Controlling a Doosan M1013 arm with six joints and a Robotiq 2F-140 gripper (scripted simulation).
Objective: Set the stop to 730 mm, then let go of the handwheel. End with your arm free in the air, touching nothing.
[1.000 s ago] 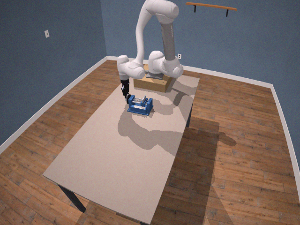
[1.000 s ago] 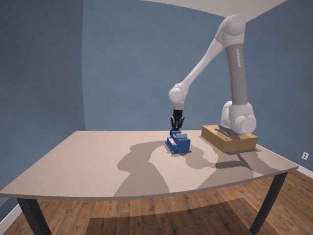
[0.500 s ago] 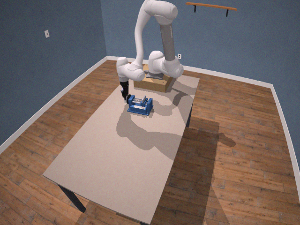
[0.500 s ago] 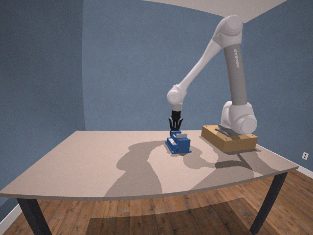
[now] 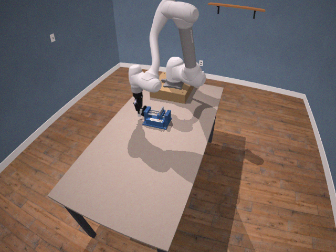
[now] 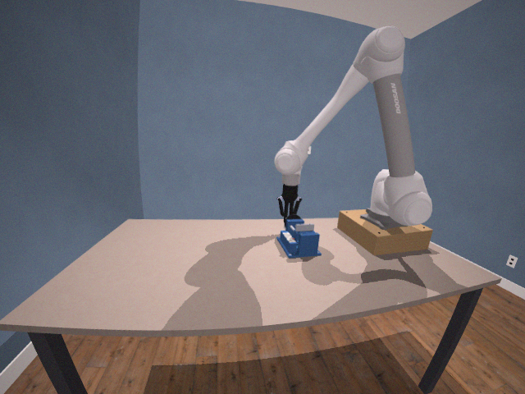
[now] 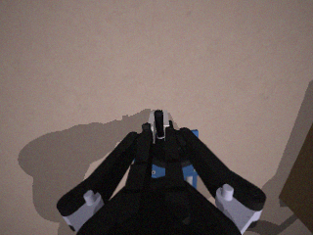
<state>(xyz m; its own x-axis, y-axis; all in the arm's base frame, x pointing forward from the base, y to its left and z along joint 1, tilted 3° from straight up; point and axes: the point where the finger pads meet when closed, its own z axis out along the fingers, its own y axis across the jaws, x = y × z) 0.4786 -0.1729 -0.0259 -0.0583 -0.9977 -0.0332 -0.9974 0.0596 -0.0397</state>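
Right now my hand is 2 cm to the right of the black handwheel and 1 cm above it. Round my hand: grey stop block (18 cm to the left, 3 cm above).
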